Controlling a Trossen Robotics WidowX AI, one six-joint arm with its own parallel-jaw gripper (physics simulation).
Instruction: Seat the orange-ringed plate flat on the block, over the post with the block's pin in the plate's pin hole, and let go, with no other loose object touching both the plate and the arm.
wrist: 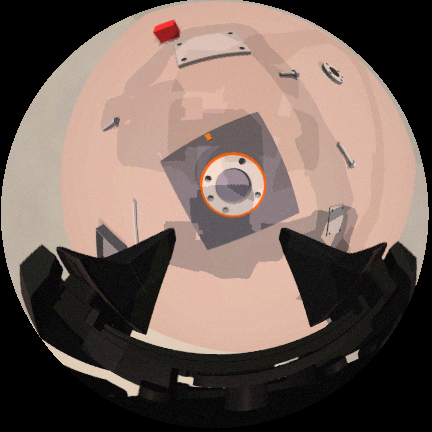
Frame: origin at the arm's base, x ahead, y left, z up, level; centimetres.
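Seen in the pictures: gripper, fingertip midpoint: (228, 233).
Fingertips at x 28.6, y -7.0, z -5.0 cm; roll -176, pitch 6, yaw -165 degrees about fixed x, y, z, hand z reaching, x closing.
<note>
Offsets run from my fingertips to a thing's middle. "pt": to the spot under its first point. Level surfaces: height alone.
The pale round plate with an orange ring @(dx +0.6, dy -3.1, dz -4.2 cm) (233, 211) shows over the dark grey-purple block @(dx +0.7, dy -3.1, dz -5.6 cm) (250, 130), ring facing up. It looks about level; whether it lies fully flat is hard to tell from above. A round grey-purple post top @(dz -3.7 cm) (233, 185) shows inside its central opening. Several small dark holes show around the plate, and I cannot tell whether the pin is in one. The block has a small orange mark @(pt dx +4.4, dy -7.3, dz -5.0 cm) (208, 136) near one edge. My gripper (228, 233) is open and empty, its fingers wide apart on the near side of the plate, clear of it in the view.
A red block (166, 31) and a pale rectangular plate @(dx +10.1, dy -26.2, dz -7.1 cm) (212, 49) lie at the far side. Bolts @(dx +24.1, dy -9.0, dz -7.0 cm) (111, 124) @(dx -3.1, dy -22.6, dz -7.0 cm) (289, 74) @(dx -15.2, dy -13.9, dz -7.0 cm) (346, 155) lie around. A small ring (333, 73) is far right, a small plate @(dx -17.6, dy -3.5, dz -7.3 cm) (335, 220) right, a thin rod @(dx +13.0, dy +7.6, dz -7.2 cm) (135, 220) left.
</note>
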